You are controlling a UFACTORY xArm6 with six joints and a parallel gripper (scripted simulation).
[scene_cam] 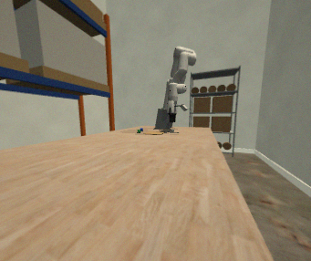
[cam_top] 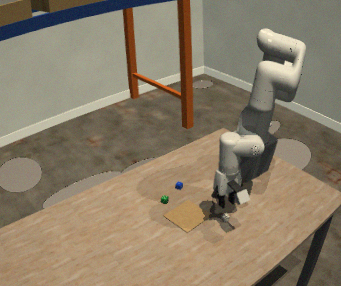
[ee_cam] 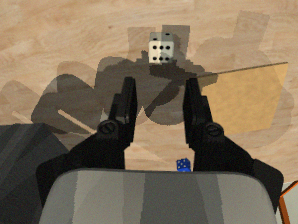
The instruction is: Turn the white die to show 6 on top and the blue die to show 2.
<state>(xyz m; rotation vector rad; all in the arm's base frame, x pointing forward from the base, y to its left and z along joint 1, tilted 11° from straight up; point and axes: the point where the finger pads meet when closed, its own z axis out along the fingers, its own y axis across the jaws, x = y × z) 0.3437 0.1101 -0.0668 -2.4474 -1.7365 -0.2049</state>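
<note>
Right now my hand is 9 cm above the white die. From my hand the other things lie so: blue die: 4 cm behind, 29 cm to the right, 9 cm below; then green die: 7 cm ahead, 27 cm to the right, 9 cm below; then tan mat: 8 cm ahead, 13 cm to the right, 10 cm below.
</note>
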